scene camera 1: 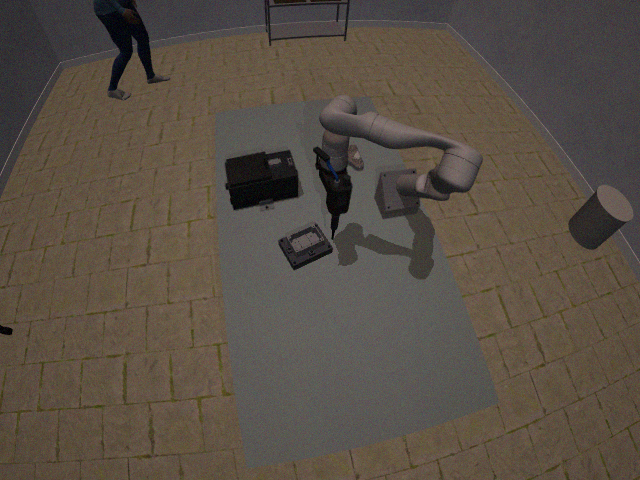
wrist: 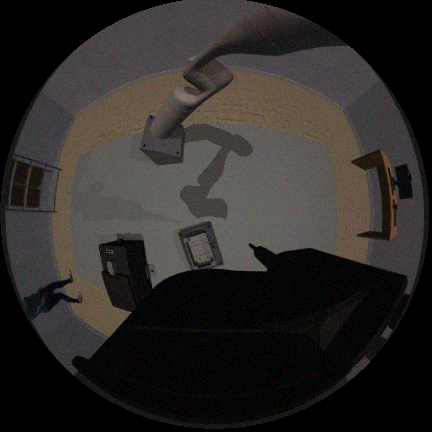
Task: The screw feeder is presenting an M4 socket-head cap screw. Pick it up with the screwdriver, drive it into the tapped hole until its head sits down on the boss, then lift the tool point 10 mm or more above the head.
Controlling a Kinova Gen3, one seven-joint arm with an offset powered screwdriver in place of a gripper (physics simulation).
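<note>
The screwdriver points down in scene camera 1, its thin tip showing just to the right of the dark fixture block. Whether a screw is on the tip is too small to tell. The fixture block has a raised rim around a pale rectangular pocket. The tapped hole and boss cannot be made out clearly. The screw feeder is a black box behind and left of the block in scene camera 1. Its small pale tab sticks out towards the block; no screw can be made out on it.
The arm's base stands to the right on the grey-green mat. A grey cylinder stands at the far right. A person stands beyond the mat. A desk shows in the wrist view.
</note>
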